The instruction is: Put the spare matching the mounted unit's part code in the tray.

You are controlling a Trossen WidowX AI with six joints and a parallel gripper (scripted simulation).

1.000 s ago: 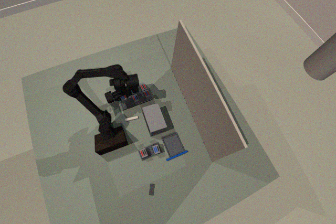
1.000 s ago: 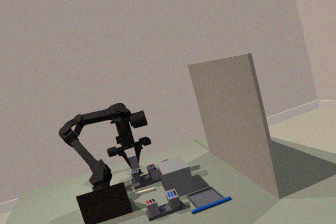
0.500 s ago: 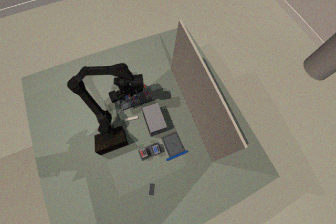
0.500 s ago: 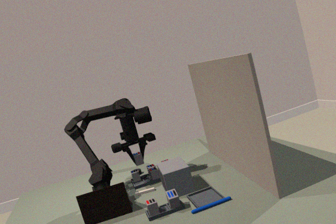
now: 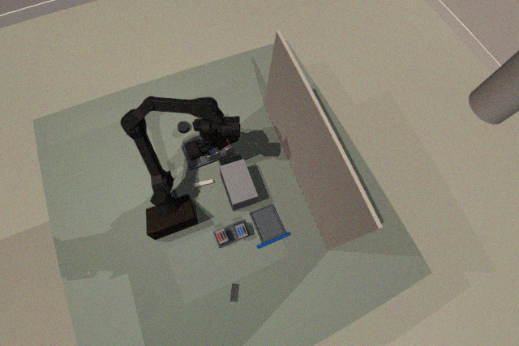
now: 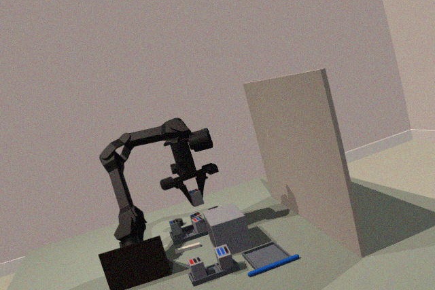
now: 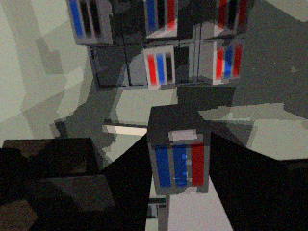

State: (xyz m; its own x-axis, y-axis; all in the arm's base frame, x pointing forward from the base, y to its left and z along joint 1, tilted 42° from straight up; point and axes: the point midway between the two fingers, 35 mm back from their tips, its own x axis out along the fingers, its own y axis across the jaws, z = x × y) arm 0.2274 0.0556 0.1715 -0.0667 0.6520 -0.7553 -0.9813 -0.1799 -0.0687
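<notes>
My gripper tip is now 29 cm to the left of the tray, 13 cm short of it and 12 cm above it. Also, from my gripper tip: mounted unit (12 cm to the right, 7 cm below, 6 cm ahead); rack (30 cm to the right, 12 cm below, 1 cm behind); spare (2 cm above).
</notes>
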